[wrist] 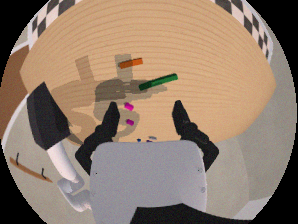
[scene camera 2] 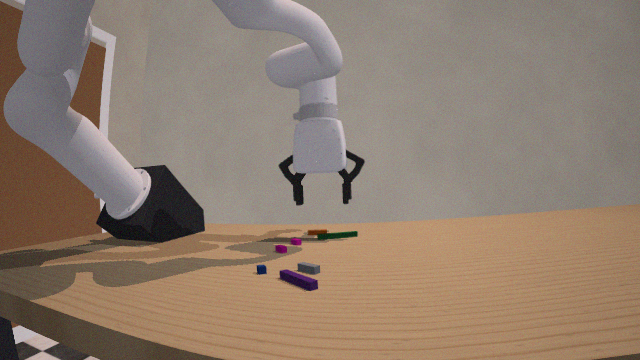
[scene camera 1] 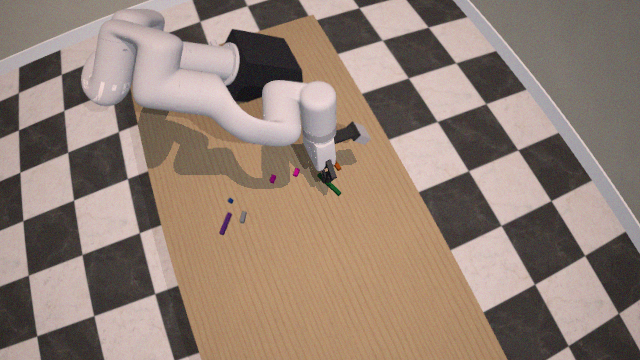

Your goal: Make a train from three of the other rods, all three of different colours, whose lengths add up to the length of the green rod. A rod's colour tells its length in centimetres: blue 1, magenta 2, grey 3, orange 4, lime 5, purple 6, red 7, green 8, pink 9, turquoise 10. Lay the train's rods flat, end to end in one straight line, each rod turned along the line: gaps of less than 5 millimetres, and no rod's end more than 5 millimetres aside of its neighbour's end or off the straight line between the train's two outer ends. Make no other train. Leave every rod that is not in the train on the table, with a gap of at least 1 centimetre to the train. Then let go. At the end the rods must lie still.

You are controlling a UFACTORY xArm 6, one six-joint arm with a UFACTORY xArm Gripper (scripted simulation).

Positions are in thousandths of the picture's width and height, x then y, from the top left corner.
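My gripper: wrist view (488, 480), scene camera 2 (504, 568), scene camera 1 (502, 460).
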